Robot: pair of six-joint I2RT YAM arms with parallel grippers.
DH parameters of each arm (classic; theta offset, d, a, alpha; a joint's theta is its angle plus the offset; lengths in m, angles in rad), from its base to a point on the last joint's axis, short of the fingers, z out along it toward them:
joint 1: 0 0.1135 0.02 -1.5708
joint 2: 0 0 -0.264 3.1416
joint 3: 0.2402 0 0.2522 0
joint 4: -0.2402 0 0.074 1.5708
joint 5: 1.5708 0 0 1.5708
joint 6: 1.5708 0.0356 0 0
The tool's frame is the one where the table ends.
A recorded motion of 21 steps. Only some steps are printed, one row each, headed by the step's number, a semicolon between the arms.
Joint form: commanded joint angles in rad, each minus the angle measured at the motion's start. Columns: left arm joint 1, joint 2, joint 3, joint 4, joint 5, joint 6; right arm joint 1, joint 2, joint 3, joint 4, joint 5, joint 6.
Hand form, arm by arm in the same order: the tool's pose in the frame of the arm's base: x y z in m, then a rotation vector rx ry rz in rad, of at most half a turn. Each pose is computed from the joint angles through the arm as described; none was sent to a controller.
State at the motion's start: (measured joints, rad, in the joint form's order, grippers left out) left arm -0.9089 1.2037 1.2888 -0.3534 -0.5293 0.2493; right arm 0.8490 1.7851 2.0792 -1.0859 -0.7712 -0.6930
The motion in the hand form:
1: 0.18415 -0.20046 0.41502 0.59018 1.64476 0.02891; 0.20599 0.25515 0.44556 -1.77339 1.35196 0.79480
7: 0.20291 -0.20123 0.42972 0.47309 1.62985 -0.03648; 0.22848 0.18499 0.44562 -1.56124 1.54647 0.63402
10: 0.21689 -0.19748 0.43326 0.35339 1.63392 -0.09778; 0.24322 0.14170 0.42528 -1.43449 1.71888 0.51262
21: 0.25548 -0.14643 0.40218 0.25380 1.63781 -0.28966; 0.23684 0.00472 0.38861 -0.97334 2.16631 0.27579
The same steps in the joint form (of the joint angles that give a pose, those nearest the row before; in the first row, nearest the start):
1: 0.0113 0.0152 -0.0068 0.0811 -0.0336 0.0022; -0.0227 -0.1502 -0.1174 0.0476 0.1261 -0.0156
7: 0.0643 0.0681 0.0623 0.1274 -0.0036 -0.0661; -0.2366 -0.2870 -0.2563 0.0664 0.1739 0.0115
10: 0.1102 0.0933 0.0810 0.1655 0.0111 -0.1582; -0.3874 -0.3536 -0.3857 0.0752 0.2231 0.0075
21: 0.3645 0.0511 -0.0889 0.3281 0.3294 -0.3017; -0.9023 -0.4975 -0.5944 -0.0564 0.2630 -0.0372

